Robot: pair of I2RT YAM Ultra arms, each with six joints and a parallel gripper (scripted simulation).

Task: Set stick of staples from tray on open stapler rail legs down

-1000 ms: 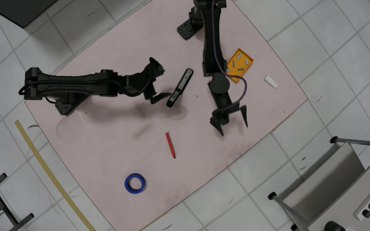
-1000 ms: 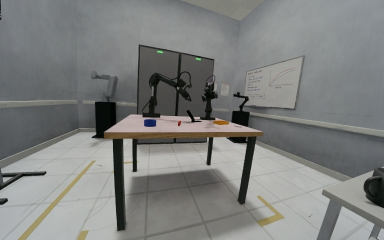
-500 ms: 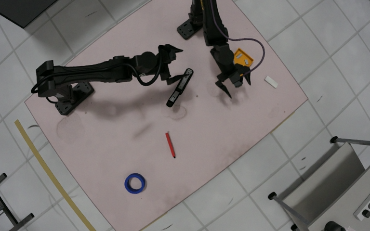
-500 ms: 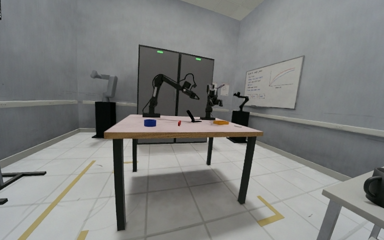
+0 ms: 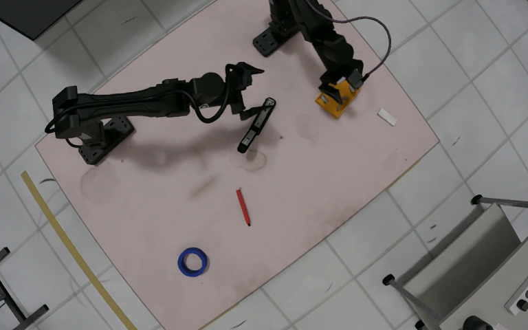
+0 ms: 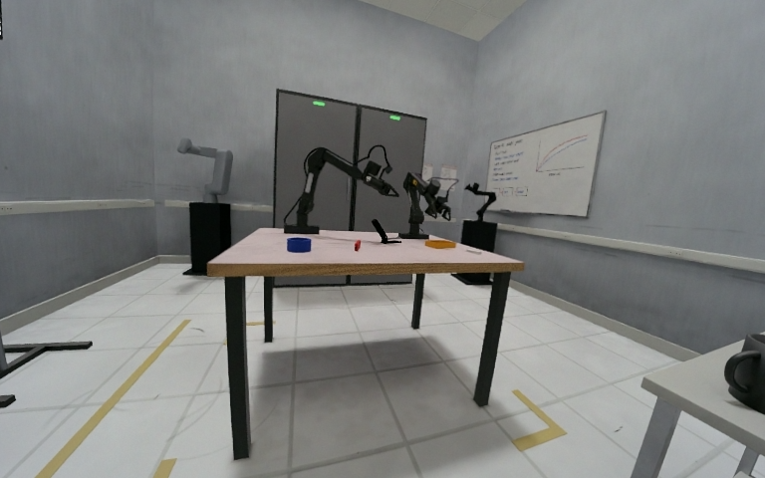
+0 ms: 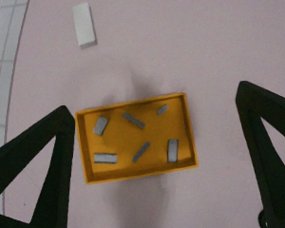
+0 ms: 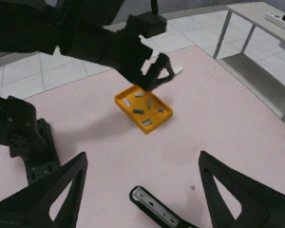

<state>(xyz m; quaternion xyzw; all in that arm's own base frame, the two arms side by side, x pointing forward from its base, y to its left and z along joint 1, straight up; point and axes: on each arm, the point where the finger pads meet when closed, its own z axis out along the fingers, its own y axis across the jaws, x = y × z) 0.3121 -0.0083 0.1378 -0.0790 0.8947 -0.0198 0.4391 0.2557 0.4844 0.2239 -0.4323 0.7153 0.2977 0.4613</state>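
The orange tray lies 20 mm behind my left hand, 10 mm to the left of it and 140 mm below it. Round my left hand: stapler lid 40 mm behind, 330 mm to the right, 80 mm below; then black stapler 70 mm behind, 290 mm to the right, 110 mm below; then white block 130 mm ahead, 120 mm to the left, 150 mm below.
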